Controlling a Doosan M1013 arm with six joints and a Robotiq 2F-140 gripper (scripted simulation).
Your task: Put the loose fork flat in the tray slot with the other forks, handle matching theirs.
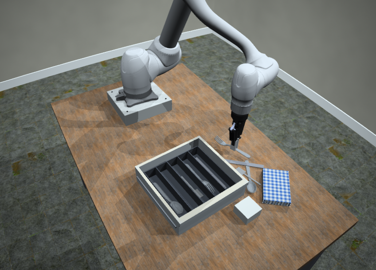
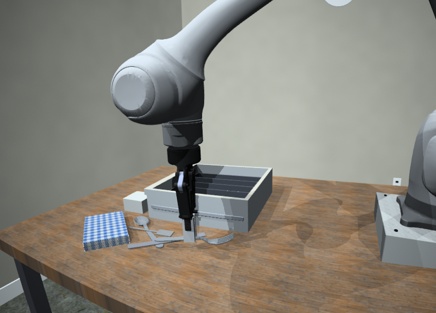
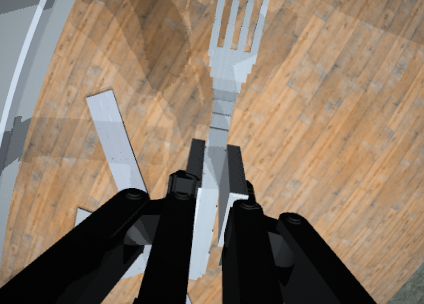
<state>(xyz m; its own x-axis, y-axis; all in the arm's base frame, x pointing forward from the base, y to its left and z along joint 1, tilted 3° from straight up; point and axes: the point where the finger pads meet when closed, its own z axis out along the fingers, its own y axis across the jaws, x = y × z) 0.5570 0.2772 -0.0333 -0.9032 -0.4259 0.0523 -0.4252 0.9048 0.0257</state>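
Now: hand 10 cm short of the tray, 29 cm to the left of it and 1 cm above it. From my hand the other things lie so: checked napkin stack: 27 cm ahead, 5 cm to the left, 5 cm below; white block: 32 cm ahead, 14 cm to the right, 4 cm below.
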